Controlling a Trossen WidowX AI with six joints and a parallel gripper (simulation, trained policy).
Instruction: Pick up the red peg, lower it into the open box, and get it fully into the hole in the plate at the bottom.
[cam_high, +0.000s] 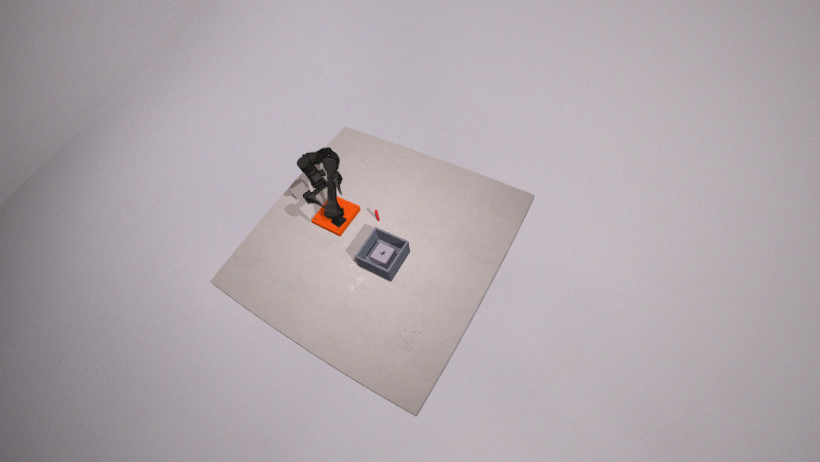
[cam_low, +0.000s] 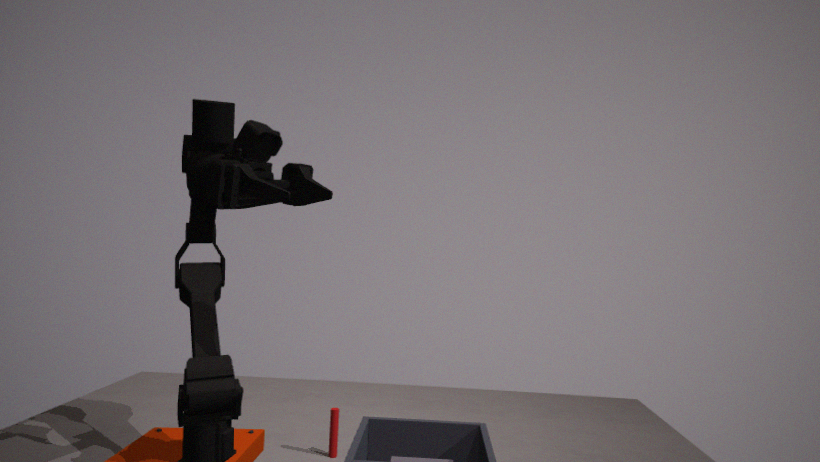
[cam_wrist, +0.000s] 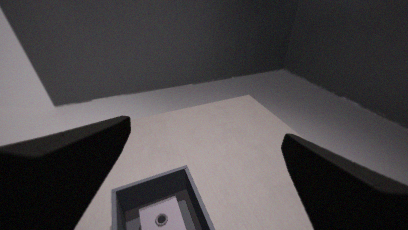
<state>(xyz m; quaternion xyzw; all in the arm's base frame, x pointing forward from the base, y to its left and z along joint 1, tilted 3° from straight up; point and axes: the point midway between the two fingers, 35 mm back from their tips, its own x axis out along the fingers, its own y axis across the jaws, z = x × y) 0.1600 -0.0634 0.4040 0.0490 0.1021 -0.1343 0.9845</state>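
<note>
My gripper tip is 3 cm past the red peg, 23 cm to the right of it and 39 cm above it. From my gripper tip the other things lie so: grey box: 15 cm ahead, 7 cm to the left, 40 cm below; light plate: 15 cm ahead, 7 cm to the left, 38 cm below.
</note>
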